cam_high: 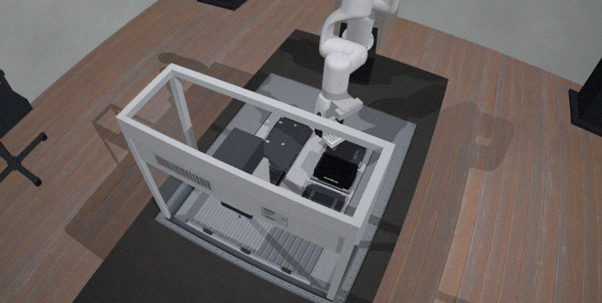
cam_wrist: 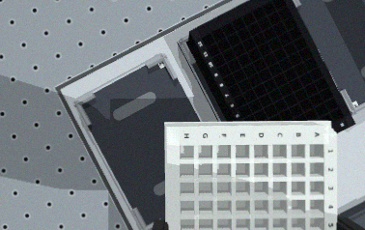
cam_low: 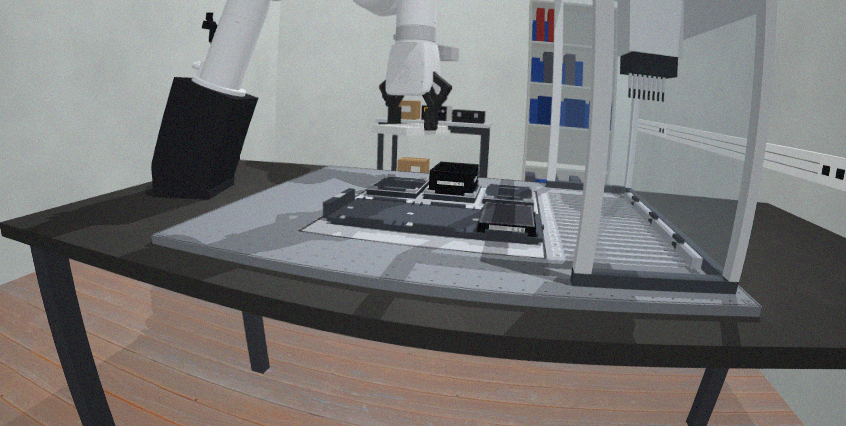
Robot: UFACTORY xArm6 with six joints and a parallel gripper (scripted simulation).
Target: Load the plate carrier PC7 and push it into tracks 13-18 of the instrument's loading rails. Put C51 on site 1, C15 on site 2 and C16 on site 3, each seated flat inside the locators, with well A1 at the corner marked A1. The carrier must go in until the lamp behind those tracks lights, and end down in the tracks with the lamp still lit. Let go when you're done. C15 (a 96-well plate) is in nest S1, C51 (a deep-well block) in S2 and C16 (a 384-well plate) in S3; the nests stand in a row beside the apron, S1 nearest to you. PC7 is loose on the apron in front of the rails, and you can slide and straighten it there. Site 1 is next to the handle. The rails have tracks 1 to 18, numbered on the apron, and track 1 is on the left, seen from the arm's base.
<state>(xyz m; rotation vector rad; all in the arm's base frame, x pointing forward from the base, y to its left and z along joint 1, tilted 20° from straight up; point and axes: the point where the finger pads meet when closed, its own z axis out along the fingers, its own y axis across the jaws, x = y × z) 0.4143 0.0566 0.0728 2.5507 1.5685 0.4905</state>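
My hand is 15 cm to the left of the dark carrier PC7, 13 cm above it and 9 cm short of it. The rest, counted from my hand: apron (14 cm below, 8 cm ahead, 6 cm to the right); white 96-well plate C15 (1 cm below); nest S1 (14 cm below, 6 cm to the left, 4 cm behind).
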